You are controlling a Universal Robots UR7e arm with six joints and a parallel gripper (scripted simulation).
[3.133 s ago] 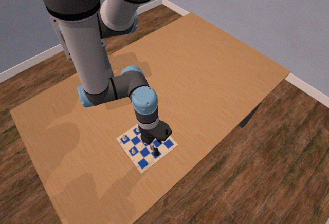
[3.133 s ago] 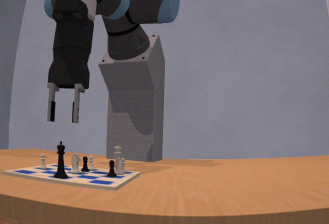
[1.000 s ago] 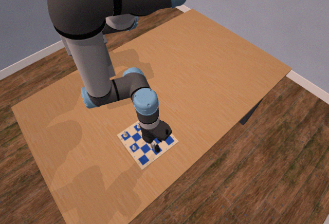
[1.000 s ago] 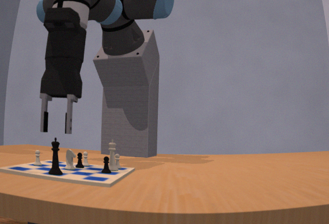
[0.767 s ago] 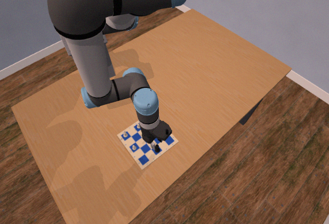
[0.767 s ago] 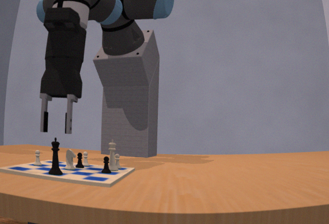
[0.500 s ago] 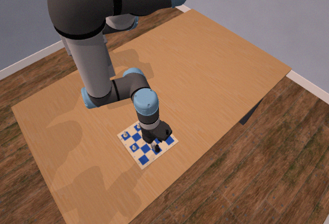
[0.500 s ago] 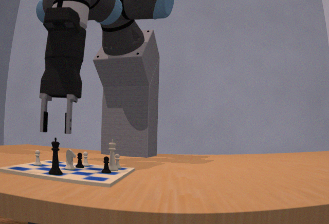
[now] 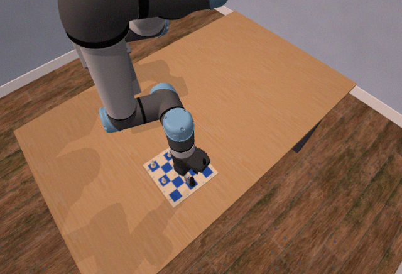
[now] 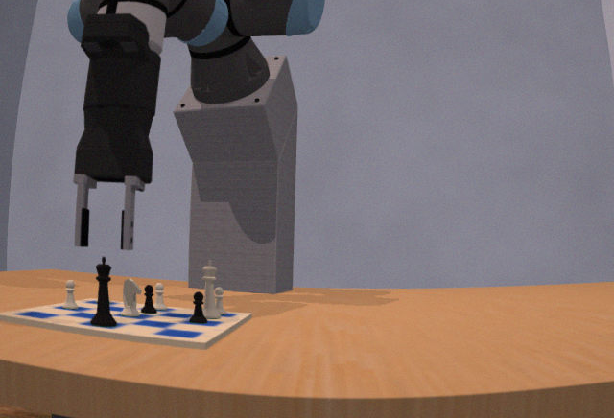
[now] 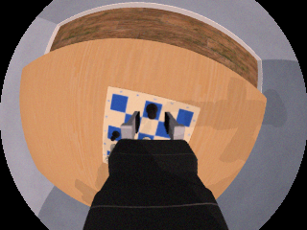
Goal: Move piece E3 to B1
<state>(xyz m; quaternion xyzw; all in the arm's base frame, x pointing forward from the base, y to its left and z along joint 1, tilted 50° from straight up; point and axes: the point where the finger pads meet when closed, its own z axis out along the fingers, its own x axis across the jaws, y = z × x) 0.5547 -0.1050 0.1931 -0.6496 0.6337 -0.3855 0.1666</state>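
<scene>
Now: hand 6 cm above the black piece. From my hand the other things lie so: white king 9 cm behind, 11 cm to the left, 6 cm below; then chessboard 8 cm behind, 3 cm to the left, 9 cm below.
</scene>
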